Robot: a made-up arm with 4 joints.
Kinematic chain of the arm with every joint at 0, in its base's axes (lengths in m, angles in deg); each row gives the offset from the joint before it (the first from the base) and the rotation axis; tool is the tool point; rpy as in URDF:
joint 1: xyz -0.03 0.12 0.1 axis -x
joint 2: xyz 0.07 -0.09 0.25 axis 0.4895 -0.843 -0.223
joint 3: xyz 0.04 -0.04 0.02 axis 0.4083 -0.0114 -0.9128
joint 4: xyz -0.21 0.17 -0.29 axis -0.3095 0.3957 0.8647
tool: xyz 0 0.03 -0.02 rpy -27.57 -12.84 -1.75
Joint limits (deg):
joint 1: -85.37..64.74
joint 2: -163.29..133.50
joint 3: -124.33..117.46
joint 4: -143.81..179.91
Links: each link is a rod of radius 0.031 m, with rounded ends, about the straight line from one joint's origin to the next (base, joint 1, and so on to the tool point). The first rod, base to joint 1, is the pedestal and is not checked.
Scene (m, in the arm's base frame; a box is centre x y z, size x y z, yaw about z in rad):
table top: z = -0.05
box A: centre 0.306 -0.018 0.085 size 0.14 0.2 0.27 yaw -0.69
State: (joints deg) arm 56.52 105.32 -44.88 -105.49
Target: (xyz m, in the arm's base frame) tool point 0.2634 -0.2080 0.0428
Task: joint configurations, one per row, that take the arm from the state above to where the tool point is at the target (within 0.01 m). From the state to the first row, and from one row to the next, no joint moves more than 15 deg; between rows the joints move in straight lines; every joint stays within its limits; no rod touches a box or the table.
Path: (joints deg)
1: 60.63 117.38 -58.57 -102.17
2: 64.74 129.45 -72.26 -98.84
3: 64.74 120.95 -84.14 -98.86
4: 64.74 112.45 -96.01 -98.87
5: 64.74 103.95 -107.89 -98.88
6: 64.74 95.45 -119.76 -98.90
7: 51.62 93.03 -117.97 -99.77
8: 38.50 90.60 -116.17 -100.64
9: 25.38 88.18 -114.38 -101.52
10: 12.27 85.76 -112.58 -102.39
11: -0.85 83.33 -110.79 -103.26
12: -13.97 80.91 -108.99 -104.13

